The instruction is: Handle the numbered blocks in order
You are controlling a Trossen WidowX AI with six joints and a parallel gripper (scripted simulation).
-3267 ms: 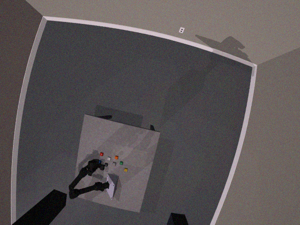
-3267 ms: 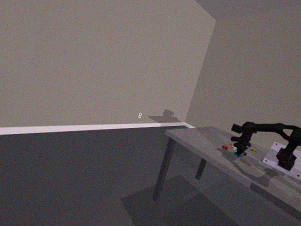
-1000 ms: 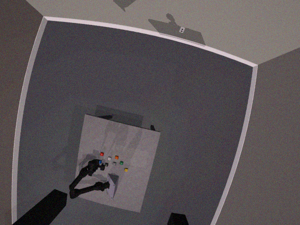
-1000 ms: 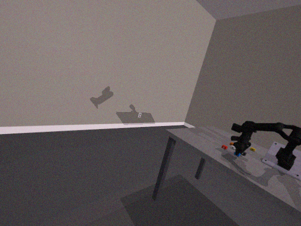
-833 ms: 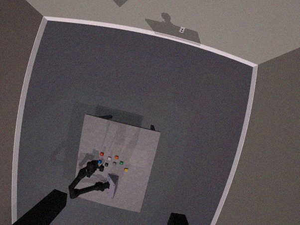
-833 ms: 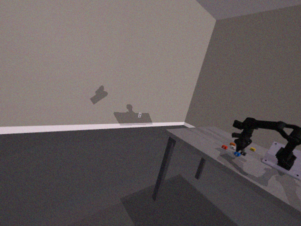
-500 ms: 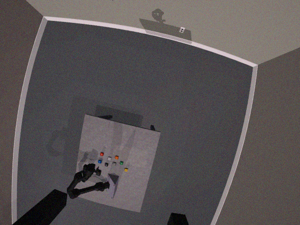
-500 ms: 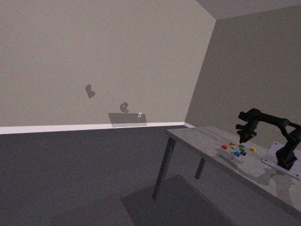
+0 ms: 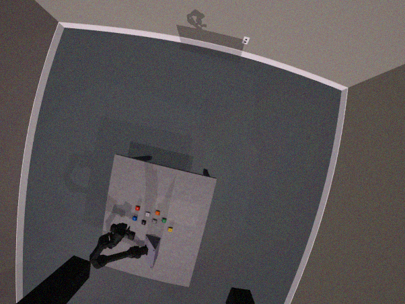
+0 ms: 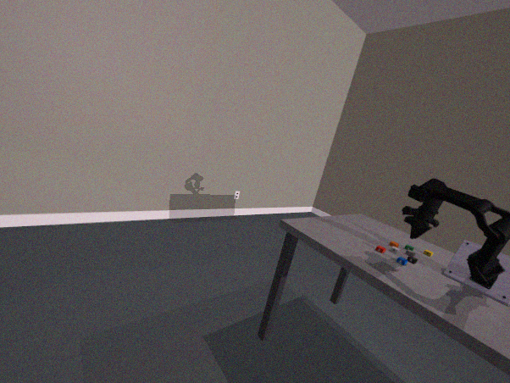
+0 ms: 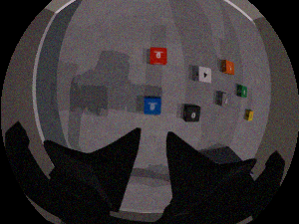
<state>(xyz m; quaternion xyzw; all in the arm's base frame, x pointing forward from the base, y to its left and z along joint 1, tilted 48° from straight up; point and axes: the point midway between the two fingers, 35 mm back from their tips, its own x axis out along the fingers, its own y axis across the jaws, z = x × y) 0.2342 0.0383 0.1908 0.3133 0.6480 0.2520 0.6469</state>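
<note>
The red block is 12 cm below my gripper tip, 10 cm ahead of it and 1 cm to the right of it. The rest, counted from my gripper tip: blue block (12 cm below); dark block (12 cm below, 9 cm to the right, 1 cm behind); orange block (19 cm to the right, 12 cm below, 12 cm ahead).
</note>
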